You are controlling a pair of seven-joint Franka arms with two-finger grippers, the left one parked.
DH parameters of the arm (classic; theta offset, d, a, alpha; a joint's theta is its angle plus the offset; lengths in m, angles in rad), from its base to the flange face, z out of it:
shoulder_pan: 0 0.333 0 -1.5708
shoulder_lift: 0 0 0 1.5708
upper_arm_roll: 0 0.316 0.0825 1.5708
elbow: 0 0 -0.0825 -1.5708
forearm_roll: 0 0.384 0 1.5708
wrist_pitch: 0 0 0.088 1.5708
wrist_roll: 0 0.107 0 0
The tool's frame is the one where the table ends.
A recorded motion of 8 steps. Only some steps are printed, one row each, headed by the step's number.
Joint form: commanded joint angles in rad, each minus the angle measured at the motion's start. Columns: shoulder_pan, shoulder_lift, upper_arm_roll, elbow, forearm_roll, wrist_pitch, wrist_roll.
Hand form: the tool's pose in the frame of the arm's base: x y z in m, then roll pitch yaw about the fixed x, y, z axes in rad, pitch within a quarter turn. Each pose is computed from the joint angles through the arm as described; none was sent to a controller.
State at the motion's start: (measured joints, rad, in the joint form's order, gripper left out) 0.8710 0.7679 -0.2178 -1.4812 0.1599 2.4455 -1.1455
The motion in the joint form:
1: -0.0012 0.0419 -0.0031 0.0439 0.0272 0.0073 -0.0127
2: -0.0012 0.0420 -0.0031 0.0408 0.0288 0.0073 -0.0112
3: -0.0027 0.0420 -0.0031 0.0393 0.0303 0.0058 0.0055
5: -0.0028 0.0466 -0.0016 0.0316 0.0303 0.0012 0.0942
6: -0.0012 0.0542 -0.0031 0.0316 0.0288 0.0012 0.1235
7: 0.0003 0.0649 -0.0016 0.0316 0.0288 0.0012 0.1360
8: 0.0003 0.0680 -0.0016 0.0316 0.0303 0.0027 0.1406
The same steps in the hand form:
1: 0.5727 0.4784 0.2388 2.9279 -0.0803 1.7694
2: 0.5723 0.4777 0.2373 2.9312 -0.0802 1.7662
3: 0.5727 0.4764 0.2364 2.9357 -0.0834 1.7468
5: 0.5703 0.4747 0.2289 2.9580 -0.0921 1.6579
6: 0.5696 0.4743 0.2235 2.9646 -0.0901 1.6301
7: 0.5676 0.4749 0.2156 2.9739 -0.0852 1.6195
8: 0.5674 0.4747 0.2135 2.9757 -0.0855 1.6139

